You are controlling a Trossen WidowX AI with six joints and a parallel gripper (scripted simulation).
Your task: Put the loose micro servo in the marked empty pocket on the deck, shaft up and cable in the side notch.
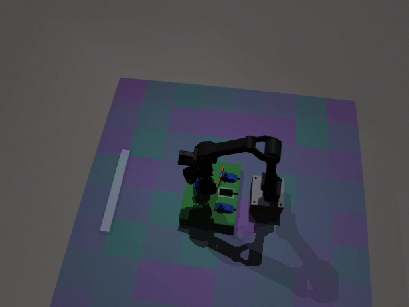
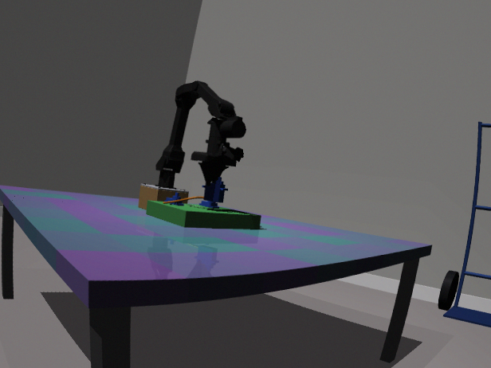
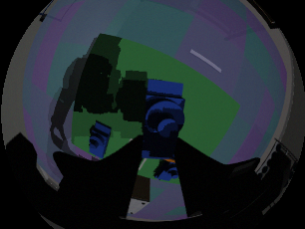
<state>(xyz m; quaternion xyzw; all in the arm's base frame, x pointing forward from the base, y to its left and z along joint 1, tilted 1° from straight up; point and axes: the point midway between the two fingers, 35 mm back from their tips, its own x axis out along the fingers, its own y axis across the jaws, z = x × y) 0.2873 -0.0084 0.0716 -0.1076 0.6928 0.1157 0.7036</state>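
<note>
The green deck lies 10 mm ahead of my gripper tip and 100 mm below it.
</note>
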